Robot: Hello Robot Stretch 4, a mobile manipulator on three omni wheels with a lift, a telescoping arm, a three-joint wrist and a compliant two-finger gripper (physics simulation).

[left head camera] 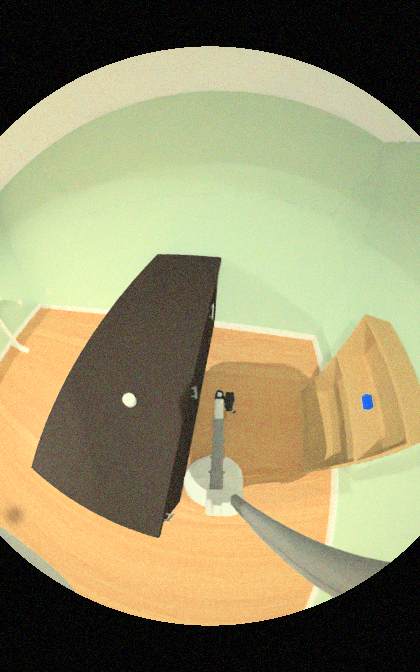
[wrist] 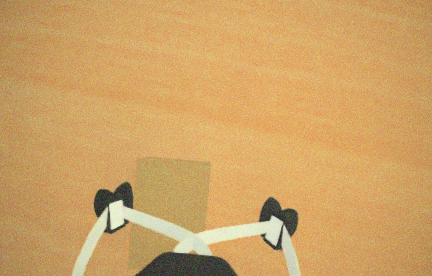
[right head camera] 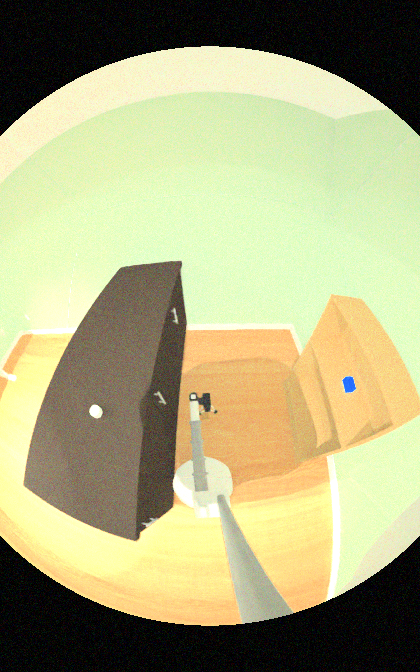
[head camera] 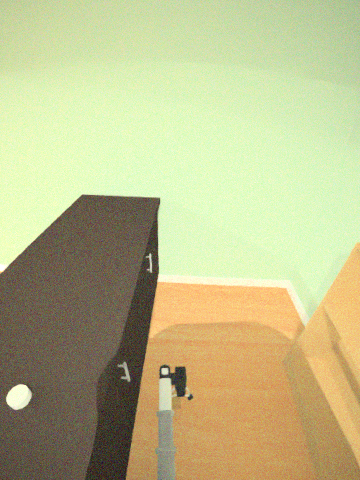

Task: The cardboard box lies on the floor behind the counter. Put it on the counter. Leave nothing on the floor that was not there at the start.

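Places are measured from the robot's base along level axes (x ahead, y left, z up), in metres.
Where they show: gripper, fingertip midpoint: (wrist: 198, 206) (head camera: 179, 398).
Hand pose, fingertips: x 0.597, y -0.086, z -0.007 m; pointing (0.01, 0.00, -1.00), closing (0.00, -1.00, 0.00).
After its pixels a point has its place.
The cardboard box (wrist: 172, 187) @[x 0.617, y -0.064, z 0.023 m] (head camera: 176, 403) @[x 0.562, y -0.067, z 0.022 m] is a plain tan block on the wooden floor behind the counter. In the wrist view its lower end is hidden by the gripper. My gripper (wrist: 198, 206) @[x 0.597, y -0.086, z -0.007 m] (head camera: 182, 395) @[x 0.597, y -0.086, z -0.007 m] (right head camera: 208, 412) points down with its fingers apart and holds nothing. In the wrist view the box shows between the fingertips, close beside the left one and well away from the right one. I cannot tell how high the fingertips are above the floor. The dark brown counter (head camera: 75, 300) @[x 0.641, y 0.331, z 0.883 m] (left head camera: 140, 340) (right head camera: 100, 350) stands left of my arm.
A white round object (head camera: 19, 396) @[x 0.311, y 0.365, z 0.907 m] (left head camera: 129, 400) (right head camera: 95, 411) is on the counter top. Handles stick out from the counter's side facing my arm. A tan shelf unit (left head camera: 397, 360) (right head camera: 377, 345) holding a blue object (left head camera: 367, 401) (right head camera: 349, 384) stands to the right. A green wall is ahead.
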